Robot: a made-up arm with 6 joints.
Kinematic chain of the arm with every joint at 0, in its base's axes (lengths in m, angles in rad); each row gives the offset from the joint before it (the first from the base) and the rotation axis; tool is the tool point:
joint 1: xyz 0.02 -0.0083 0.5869 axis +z
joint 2: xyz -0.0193 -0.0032 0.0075 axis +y
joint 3: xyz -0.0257 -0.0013 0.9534 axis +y
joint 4: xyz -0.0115 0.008 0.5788 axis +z
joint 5: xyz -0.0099 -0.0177 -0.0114 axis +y
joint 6: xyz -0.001 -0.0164 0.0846 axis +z
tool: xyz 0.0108 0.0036 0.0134
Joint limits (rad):
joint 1: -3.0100..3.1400
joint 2: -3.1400..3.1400
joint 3: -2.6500..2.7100
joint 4: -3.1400..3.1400
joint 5: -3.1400..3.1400
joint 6: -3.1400..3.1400
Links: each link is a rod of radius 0.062 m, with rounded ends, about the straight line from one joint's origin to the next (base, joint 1, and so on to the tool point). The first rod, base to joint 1, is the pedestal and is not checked.
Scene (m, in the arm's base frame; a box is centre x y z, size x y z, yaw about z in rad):
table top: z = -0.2
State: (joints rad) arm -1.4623 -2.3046 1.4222 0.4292 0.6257 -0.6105
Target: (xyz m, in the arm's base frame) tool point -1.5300 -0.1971 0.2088
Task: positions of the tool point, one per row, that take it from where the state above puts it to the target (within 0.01 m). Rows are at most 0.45 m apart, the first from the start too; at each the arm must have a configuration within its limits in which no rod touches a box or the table.
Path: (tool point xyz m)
1: -0.4480 1.1703 0.3670
2: -0.7897 1.0772 0.3421
3: -1.1016 0.8749 0.3124
4: -1.3472 0.5767 0.2794
5: -1.4966 0.2078 0.2444
6: -1.5300 -0.1971 0.2088

